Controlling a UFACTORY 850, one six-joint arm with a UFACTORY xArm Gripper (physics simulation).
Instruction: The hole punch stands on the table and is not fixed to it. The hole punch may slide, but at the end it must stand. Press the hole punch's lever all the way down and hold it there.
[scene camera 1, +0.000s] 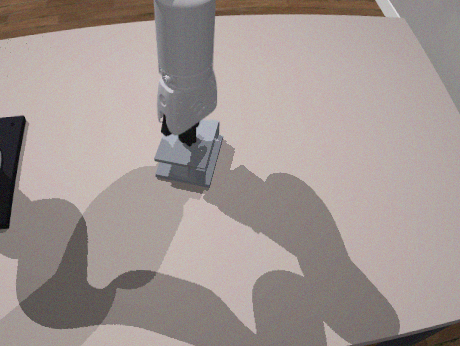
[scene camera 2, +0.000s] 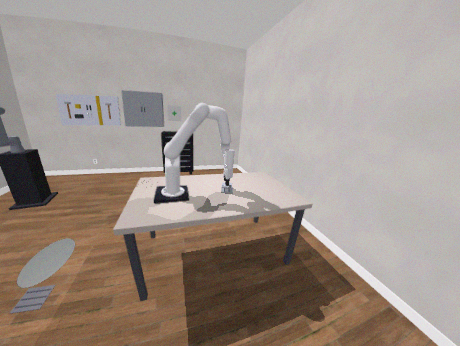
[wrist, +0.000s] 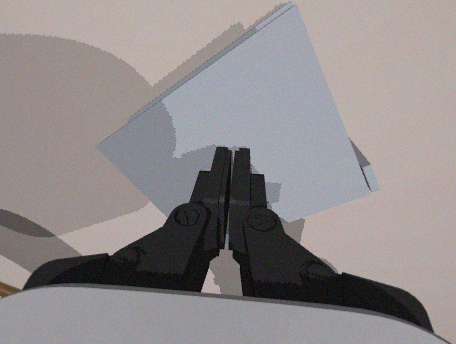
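Observation:
The grey-blue hole punch (scene camera 1: 204, 177) (scene camera 2: 227, 190) stands upright on the table (scene camera 1: 325, 90) (scene camera 2: 137, 209). Its wide flat lever (scene camera 1: 171, 154) (wrist: 250, 90) lies about parallel to the base plate (scene camera 1: 175, 178); a narrow band separates their edges in scene camera 1. Whether the lever is at its lowest point I cannot tell. My gripper (scene camera 1: 189, 143) (scene camera 2: 227, 182) (wrist: 232, 171) is shut with nothing between its fingers. It points down, its fingertips at the lever's top face and seemingly touching it. The contact itself is too small to see clearly.
The arm's black base plate (scene camera 1: 12, 175) (scene camera 2: 159, 198) is on the table, at the left edge of scene camera 1. Shadows of the arm fall across the table around the punch. A wall (scene camera 2: 350, 125) rises beyond the table's right side.

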